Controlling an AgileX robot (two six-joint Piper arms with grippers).
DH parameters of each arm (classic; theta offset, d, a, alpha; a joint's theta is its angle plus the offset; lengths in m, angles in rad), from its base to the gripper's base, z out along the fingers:
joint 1: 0 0.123 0 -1.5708
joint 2: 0.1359 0 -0.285 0
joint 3: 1.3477 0 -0.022 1.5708
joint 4: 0 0.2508 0 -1.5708
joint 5: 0 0 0.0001 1.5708
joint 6: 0 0.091 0 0
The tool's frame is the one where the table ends.
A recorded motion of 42 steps. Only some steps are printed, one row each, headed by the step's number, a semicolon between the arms.
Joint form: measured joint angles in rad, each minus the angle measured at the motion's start. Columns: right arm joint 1, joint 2, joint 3, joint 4, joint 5, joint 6; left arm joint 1, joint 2, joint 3, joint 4, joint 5, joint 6.
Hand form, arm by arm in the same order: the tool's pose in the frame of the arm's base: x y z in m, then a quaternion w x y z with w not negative. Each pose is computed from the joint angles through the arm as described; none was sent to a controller.
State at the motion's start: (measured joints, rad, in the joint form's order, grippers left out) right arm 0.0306 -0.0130 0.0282 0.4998 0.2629 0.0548; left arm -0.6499 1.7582 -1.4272 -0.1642 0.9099 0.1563
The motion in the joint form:
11: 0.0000 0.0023 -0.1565 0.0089 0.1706 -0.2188; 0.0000 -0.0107 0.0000 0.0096 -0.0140 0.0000
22: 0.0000 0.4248 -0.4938 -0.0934 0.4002 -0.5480; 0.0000 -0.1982 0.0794 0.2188 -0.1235 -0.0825
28: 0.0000 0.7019 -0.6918 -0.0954 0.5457 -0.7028; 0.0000 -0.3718 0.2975 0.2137 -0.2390 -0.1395
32: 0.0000 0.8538 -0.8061 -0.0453 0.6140 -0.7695; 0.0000 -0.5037 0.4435 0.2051 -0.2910 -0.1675
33: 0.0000 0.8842 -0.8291 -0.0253 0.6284 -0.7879; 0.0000 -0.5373 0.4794 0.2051 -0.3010 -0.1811
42: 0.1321 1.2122 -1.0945 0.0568 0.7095 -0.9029; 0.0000 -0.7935 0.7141 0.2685 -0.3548 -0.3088
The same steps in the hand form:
11: 0.0441 0.0200 0.2222 0.62358 0.03717 0.75869 0.18480; 0.2925 -0.2361 0.2762 0.19487 0.35044 0.90810 -0.12067
22: 0.0794 0.0246 0.2875 0.52019 -0.14661 0.83847 0.06976; 0.2751 -0.2046 0.3244 0.31727 0.34603 0.88030 -0.06843
28: 0.1211 0.0296 0.3132 0.43109 -0.23379 0.86939 0.06052; 0.2387 -0.1779 0.3193 0.34591 0.31746 0.87824 -0.09091
32: 0.1493 0.0353 0.3258 0.39393 -0.26315 0.87649 0.08561; 0.2104 -0.1572 0.3138 0.36000 0.30145 0.87661 -0.10531
33: 0.1552 0.0371 0.3281 0.38787 -0.26952 0.87634 0.09457; 0.2033 -0.1518 0.3118 0.36262 0.29513 0.87722 -0.10900
42: 0.2237 0.0770 0.3445 0.33466 -0.37178 0.85149 0.15728; 0.1545 -0.1112 0.2979 0.39652 0.25199 0.87441 -0.12116

